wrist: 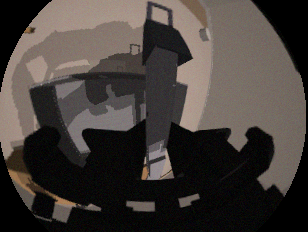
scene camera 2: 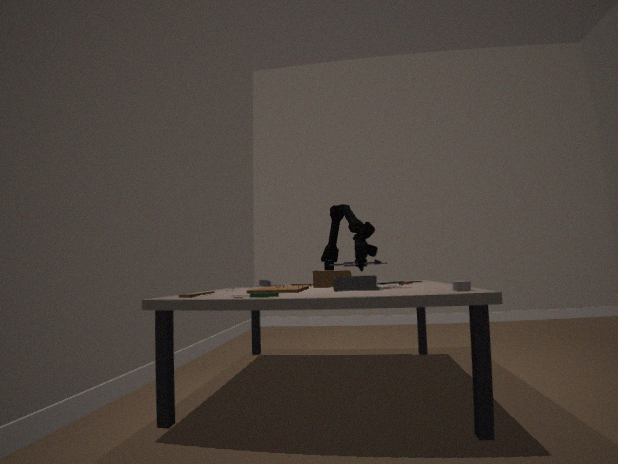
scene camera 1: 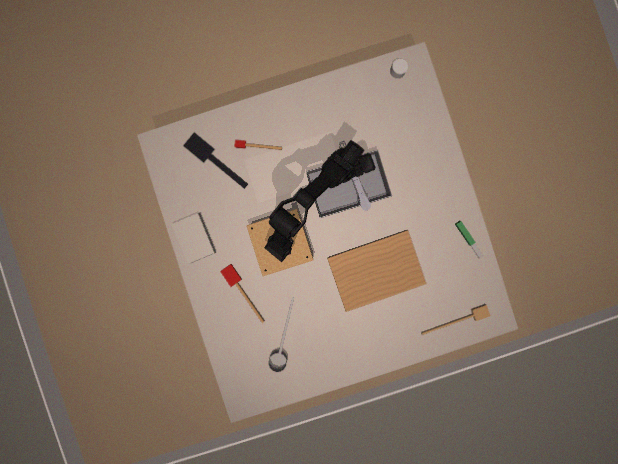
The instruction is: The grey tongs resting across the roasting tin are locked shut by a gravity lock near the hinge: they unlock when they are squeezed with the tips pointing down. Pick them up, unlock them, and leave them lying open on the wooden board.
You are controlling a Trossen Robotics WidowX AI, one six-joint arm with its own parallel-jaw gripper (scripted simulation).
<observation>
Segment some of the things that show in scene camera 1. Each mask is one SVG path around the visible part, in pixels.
A black spatula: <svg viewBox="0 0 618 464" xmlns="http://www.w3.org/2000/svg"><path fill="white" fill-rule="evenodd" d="M193 133L183 147L191 151L203 162L209 159L245 189L248 184L211 154L214 148L208 142L205 142L196 133Z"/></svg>
</observation>
